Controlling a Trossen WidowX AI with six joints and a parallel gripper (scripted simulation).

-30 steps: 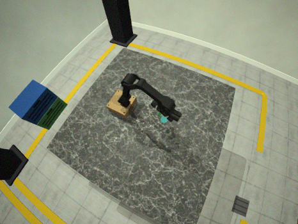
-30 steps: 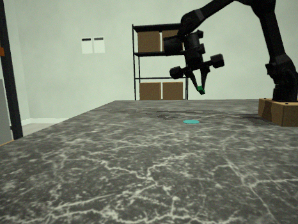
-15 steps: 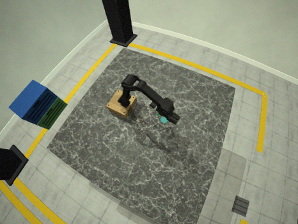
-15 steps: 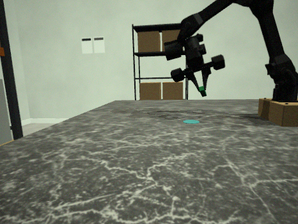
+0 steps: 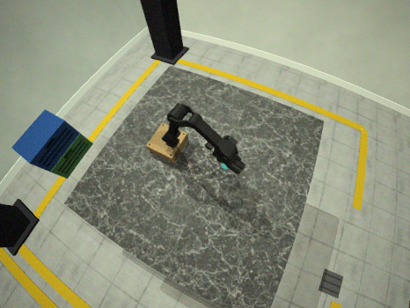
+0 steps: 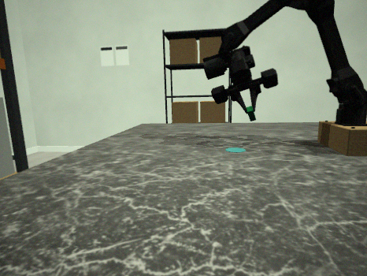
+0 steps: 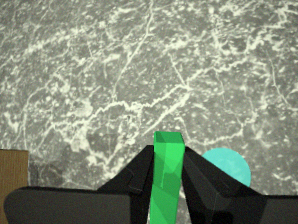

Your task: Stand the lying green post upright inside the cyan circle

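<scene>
The cyan circle lies 30 mm ahead of my hand, 10 mm to the right of it and 140 mm below it. Round my hand: green post 10 mm behind, 40 mm below.
</scene>
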